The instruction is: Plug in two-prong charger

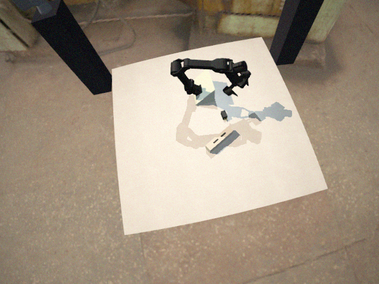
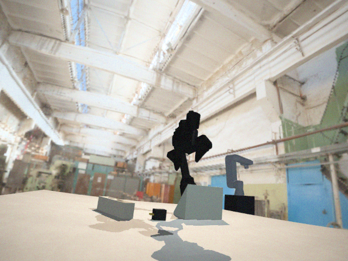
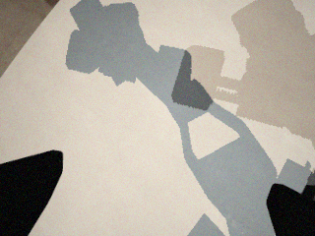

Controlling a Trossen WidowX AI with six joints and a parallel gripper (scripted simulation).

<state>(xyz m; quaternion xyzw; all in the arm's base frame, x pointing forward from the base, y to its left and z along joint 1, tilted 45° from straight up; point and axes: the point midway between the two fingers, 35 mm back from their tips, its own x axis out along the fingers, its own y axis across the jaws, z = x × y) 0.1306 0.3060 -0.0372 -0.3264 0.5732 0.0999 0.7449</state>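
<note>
Right now my gripper tip is 7 cm short of the black two-prong charger, 11 cm to the left of it and 19 cm above it.
</note>
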